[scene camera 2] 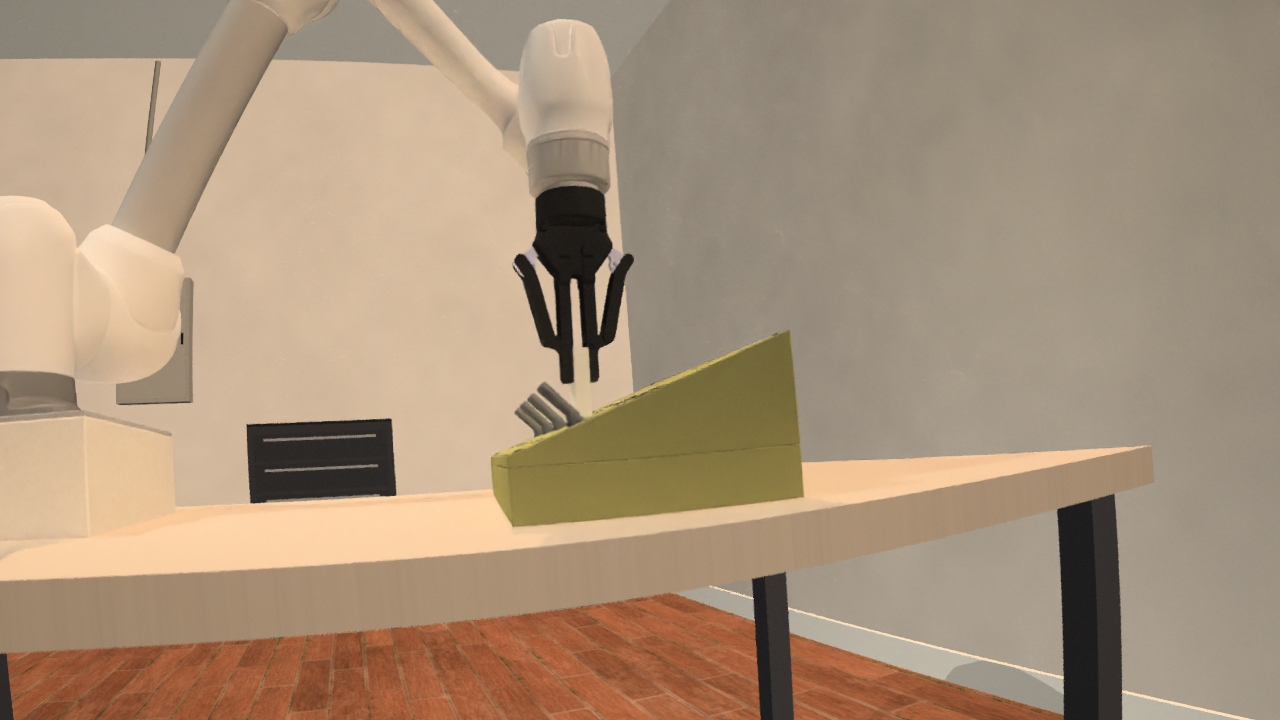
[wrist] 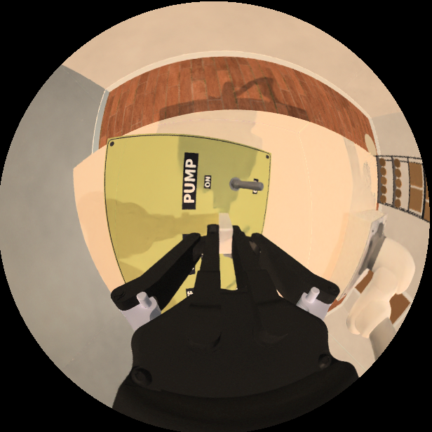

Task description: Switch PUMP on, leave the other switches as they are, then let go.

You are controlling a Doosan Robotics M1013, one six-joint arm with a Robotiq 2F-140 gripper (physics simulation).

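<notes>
The green sloped switch box (scene camera 2: 662, 465) (wrist: 140, 170) stands on the table. In the wrist view the grey PUMP lever (wrist: 248, 185) leans right, away from the ON label (wrist: 207, 181) and over the partly covered OFF label. Several grey levers (scene camera 2: 559, 403) lean to the lower left in the scene view; the other switches' labels are mostly hidden behind the gripper in the wrist view. My gripper (scene camera 2: 580, 374) (wrist: 222, 221) is shut on a pale bar (scene camera 2: 581, 395) (wrist: 225, 240), which points down at the panel. In the wrist view the bar is below and left of the PUMP lever, apart from it.
The wooden table (scene camera 2: 295, 546) (wrist: 290, 165) carries the box and the robot's base block (scene camera 2: 129, 474) at the left. A dark drawer cabinet (scene camera 2: 320, 454) stands behind the table. A shelf rack shows at the right of the wrist view.
</notes>
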